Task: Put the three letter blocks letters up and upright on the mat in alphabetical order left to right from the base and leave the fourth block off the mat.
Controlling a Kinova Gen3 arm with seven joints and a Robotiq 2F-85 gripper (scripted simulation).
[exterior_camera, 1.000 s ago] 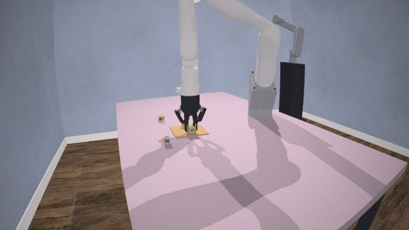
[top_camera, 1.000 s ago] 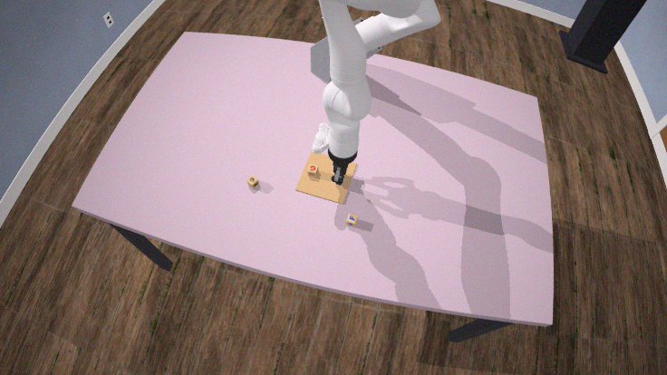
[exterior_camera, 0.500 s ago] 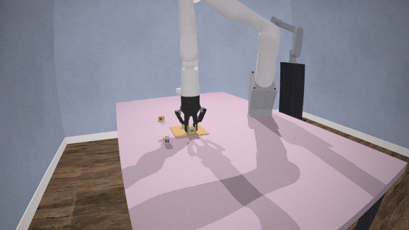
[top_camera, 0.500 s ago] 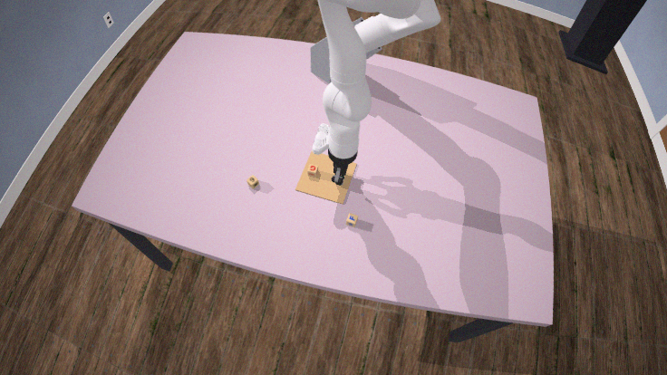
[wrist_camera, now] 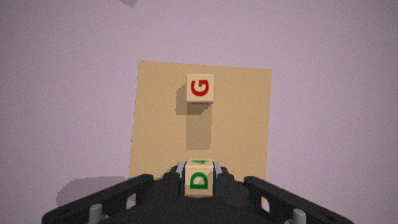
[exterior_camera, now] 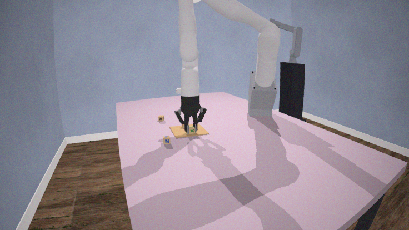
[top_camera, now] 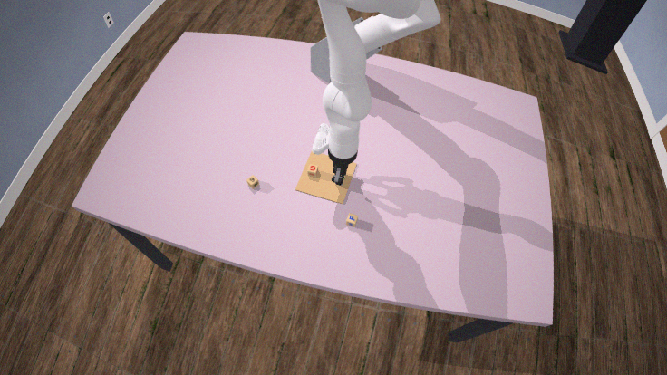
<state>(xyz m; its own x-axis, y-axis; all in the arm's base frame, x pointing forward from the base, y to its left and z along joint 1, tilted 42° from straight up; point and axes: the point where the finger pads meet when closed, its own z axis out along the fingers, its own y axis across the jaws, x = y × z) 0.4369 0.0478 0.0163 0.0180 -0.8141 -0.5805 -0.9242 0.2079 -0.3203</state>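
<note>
My gripper is now 1 cm above the green D block. The rest, counted from my hand: blue N block: 12 cm ahead, 6 cm to the left, 1 cm below; then tan mat: 4 cm to the right, 2 cm below.
</note>
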